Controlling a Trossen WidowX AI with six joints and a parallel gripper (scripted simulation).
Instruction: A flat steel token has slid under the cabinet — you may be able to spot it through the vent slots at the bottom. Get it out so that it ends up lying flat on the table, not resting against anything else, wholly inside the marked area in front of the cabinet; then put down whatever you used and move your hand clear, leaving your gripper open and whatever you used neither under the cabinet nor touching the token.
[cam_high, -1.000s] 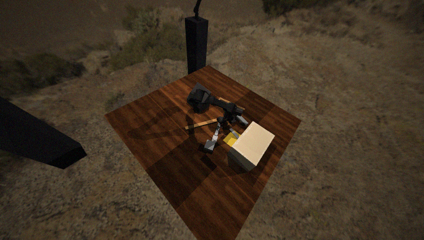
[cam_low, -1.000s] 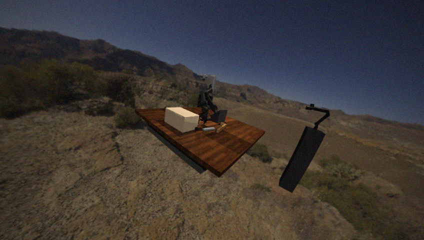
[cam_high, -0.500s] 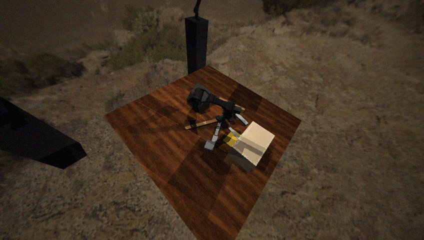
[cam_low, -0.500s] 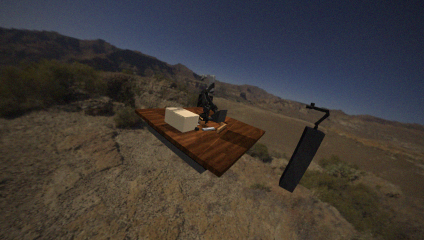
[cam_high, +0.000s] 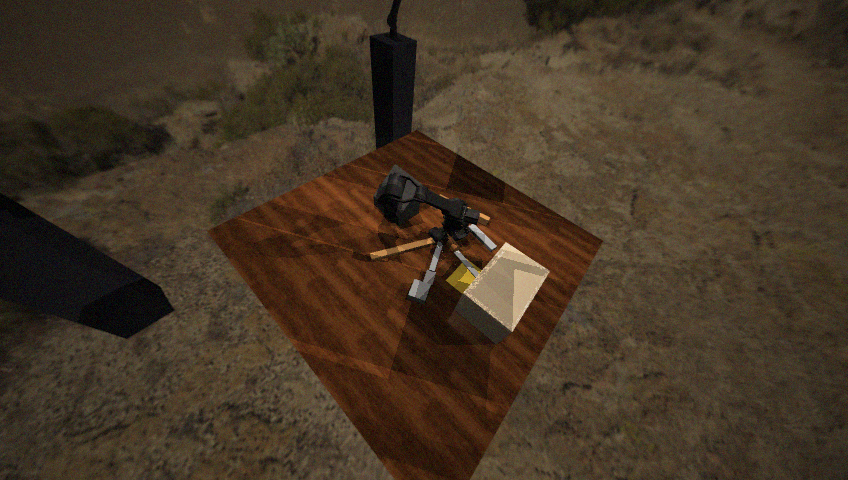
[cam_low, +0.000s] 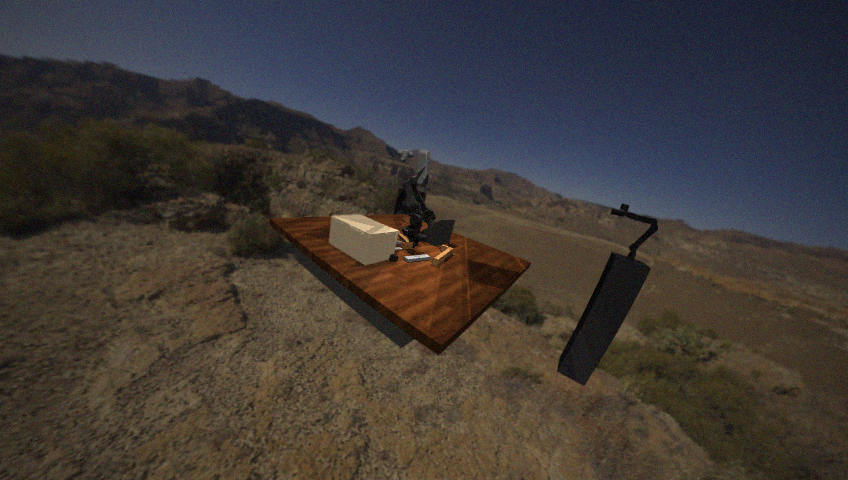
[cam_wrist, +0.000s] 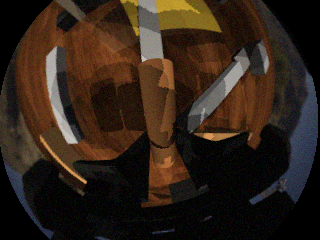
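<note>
My gripper tip is 15 cm to the left of the grey scraper and 5 cm short of it. Also, from my gripper tip: wooden stick 17 cm to the right, 10 cm behind; then grey block 28 cm to the right, 9 cm ahead, 1 cm above; then grey bar 13 cm to the left, 11 cm ahead.
</note>
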